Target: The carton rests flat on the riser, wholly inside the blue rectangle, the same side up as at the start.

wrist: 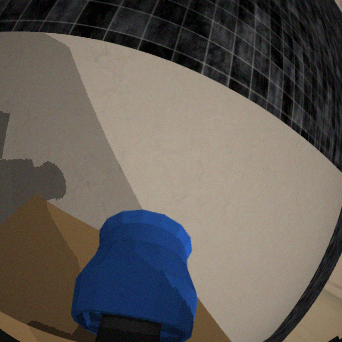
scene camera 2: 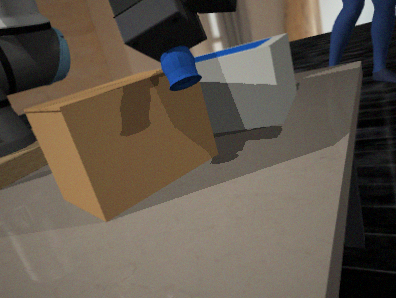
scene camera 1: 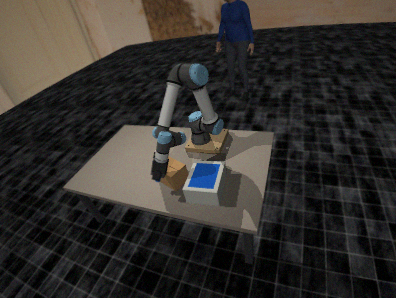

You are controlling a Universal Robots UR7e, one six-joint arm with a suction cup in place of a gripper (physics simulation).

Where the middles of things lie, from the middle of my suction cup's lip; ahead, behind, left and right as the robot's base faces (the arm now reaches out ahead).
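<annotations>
There's a grey riser [scene camera 2: 252, 85] that sits 290 mm to the left of my suction cup, 70 mm below it and 30 mm behind it. As for the brown carton [scene camera 2: 109, 147], that's 40 mm to the left of my suction cup, 110 mm behind it and 60 mm below it.
</annotations>
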